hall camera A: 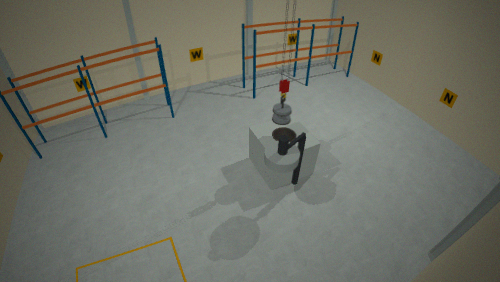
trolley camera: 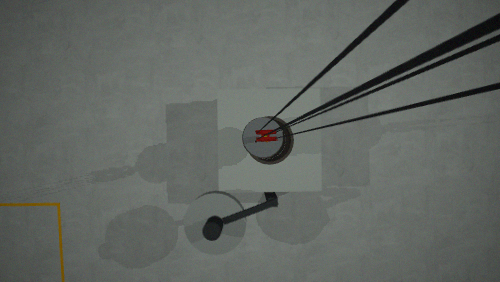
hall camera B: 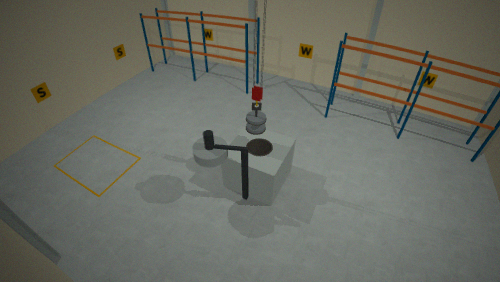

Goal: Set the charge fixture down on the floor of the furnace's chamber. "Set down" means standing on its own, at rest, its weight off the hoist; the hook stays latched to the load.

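The charge fixture [hall camera A: 281, 114] [hall camera B: 256, 123] [trolley camera: 253, 145], a grey spool-like body with round plates, hangs upright from my hook [hall camera A: 283, 96] [hall camera B: 256, 105] [trolley camera: 266, 136] under the red hook block [hall camera A: 284, 86] [hall camera B: 257, 93]. The hook is shut on it. The fixture is in the air above the pale box-shaped furnace [hall camera A: 310, 161] [hall camera B: 283, 167] [trolley camera: 300, 175]. The dark round chamber mouth [hall camera A: 284, 133] [hall camera B: 259, 147] is in the furnace top. In the trolley view the fixture covers most of the mouth, whose dark rim shows at its right and lower right. The chamber floor is hidden.
A black post [hall camera A: 298, 165] [hall camera B: 245, 175] with an arm and black cylinder [hall camera A: 282, 146] [hall camera B: 208, 140] [trolley camera: 213, 228] stands beside the furnace, over a grey round disc [hall camera B: 210, 155] [trolley camera: 215, 245]. Blue and orange racks [hall camera A: 254, 65] [hall camera B: 247, 60] stand along the wall. A yellow outline [hall camera B: 76, 151] marks the floor.
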